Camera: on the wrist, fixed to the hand. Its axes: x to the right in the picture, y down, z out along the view.
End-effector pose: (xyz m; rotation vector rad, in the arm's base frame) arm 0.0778 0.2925 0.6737 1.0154 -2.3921 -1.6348
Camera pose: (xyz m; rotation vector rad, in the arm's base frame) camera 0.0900 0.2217 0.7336 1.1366 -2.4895 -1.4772
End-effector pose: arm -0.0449 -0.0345 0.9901 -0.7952 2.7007 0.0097
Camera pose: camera -0.0970 -0.0239 1.0671 -0.8419 2.6851 -0.1934
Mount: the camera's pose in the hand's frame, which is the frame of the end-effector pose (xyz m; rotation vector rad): 0.0119 0.0300 -0.0878 0.1280 0.0425 -0.0571
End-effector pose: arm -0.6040 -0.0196 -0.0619 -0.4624 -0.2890 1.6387
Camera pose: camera -0.5911 -0.0186 -0.1546 -0.3880 -0.1630 1.5792
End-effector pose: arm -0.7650 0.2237 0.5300 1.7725 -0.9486 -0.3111
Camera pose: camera -0.7172 0.2705 0.5954 1.9183 -0.9059 -0.2526
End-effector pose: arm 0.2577 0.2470 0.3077 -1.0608 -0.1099 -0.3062
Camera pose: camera 0.2730 0.1817 0.2425 -0.9249 -0.1203 -0.3684
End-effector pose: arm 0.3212 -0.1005 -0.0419 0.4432 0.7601 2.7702
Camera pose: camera 0.2754 -0.1621 -0.0953 0.3809 0.9489 2.6960
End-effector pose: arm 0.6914 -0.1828 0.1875 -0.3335 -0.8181 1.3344
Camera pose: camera 0.7304 -0.1442 0.1118 -0.2353 -0.6983 1.3151
